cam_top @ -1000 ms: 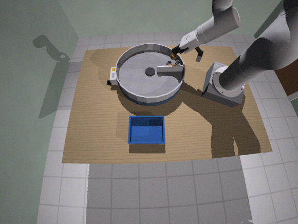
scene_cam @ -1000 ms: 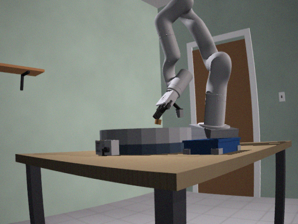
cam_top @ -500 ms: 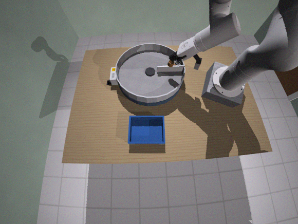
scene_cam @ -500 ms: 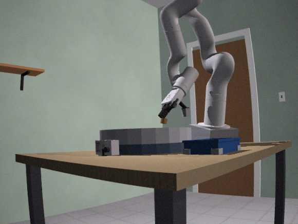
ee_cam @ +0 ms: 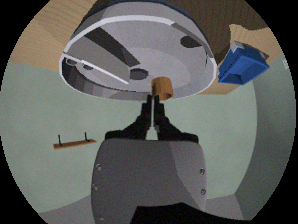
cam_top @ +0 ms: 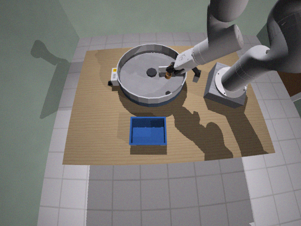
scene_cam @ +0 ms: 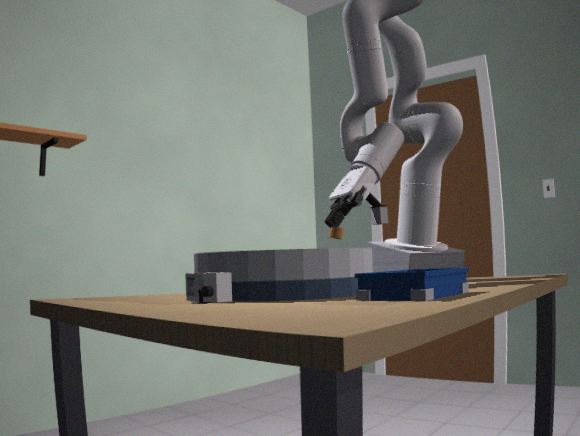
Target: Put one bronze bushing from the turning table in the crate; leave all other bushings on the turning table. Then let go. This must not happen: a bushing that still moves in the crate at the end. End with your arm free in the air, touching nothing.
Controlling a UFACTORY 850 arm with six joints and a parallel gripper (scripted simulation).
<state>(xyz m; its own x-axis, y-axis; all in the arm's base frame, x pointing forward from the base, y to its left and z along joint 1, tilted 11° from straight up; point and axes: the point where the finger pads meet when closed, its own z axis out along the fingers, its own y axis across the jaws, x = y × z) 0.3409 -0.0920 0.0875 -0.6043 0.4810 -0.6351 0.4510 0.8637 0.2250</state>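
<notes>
Right now the blue crate is 160 mm ahead of my hand, 260 mm to the left of it and 150 mm below it. Round my hand: round grey turning table (100 mm ahead, 100 mm to the right, 120 mm below).
</notes>
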